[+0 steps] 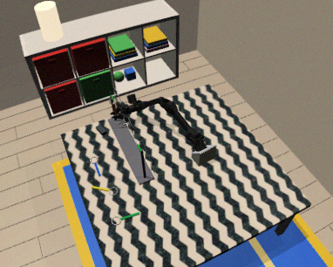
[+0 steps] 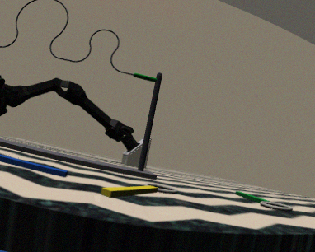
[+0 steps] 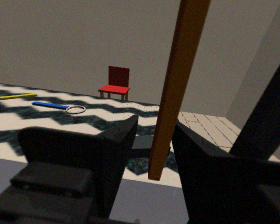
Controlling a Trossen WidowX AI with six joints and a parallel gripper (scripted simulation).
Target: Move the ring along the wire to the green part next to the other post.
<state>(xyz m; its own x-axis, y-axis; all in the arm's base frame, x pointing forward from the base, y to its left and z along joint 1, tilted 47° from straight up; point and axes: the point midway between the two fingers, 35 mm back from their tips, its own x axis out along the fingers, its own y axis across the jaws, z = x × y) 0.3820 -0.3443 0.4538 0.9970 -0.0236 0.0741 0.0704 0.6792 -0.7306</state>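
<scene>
The small black block is 9 cm ahead of my gripper tip, 1 cm to the right of it and 11 cm below it.
</scene>
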